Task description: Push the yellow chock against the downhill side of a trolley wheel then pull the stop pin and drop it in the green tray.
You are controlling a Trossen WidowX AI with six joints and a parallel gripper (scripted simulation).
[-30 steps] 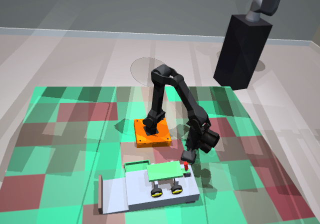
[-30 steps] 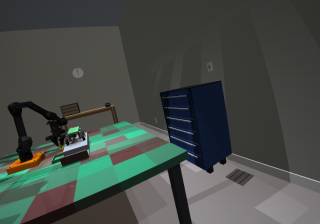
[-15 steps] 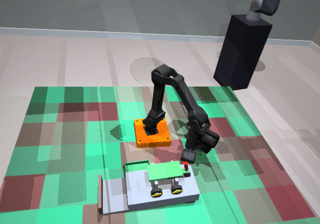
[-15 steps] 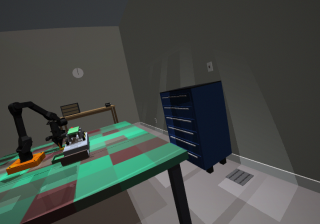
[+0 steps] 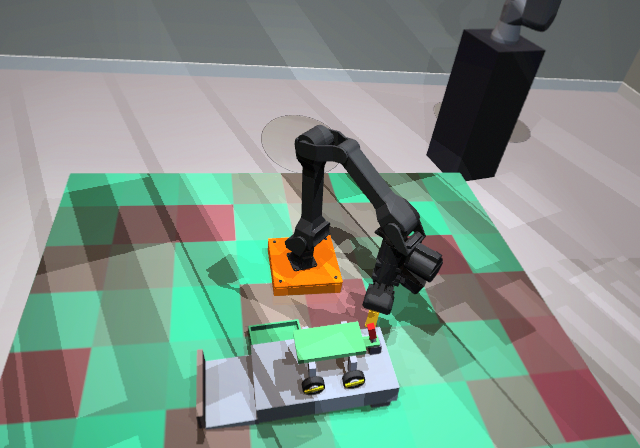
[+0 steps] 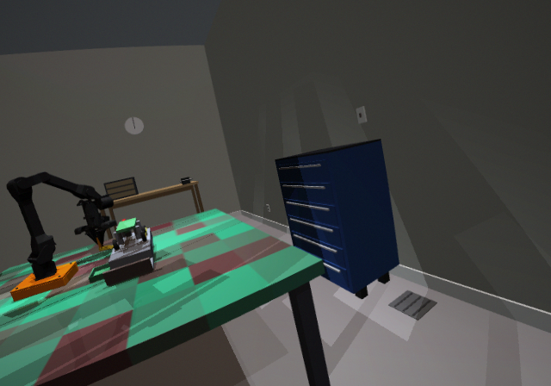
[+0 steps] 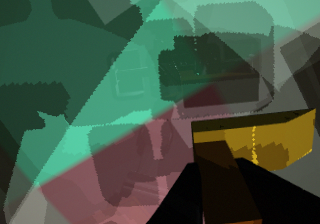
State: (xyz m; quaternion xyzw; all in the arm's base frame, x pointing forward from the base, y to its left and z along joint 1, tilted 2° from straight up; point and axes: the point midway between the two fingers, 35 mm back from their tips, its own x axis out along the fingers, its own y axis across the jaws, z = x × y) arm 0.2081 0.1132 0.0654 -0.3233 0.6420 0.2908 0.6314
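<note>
My gripper tip is 12 cm short of the red-headed stop pin, 8 cm to the left of it and 6 cm below it. Round my gripper tip: grey ramp 12 cm ahead, 19 cm to the right, 3 cm below; then trolley 12 cm ahead, 18 cm to the right, 4 cm above; then yellow chock 2 cm ahead, 1 cm to the right, 1 cm below.
</note>
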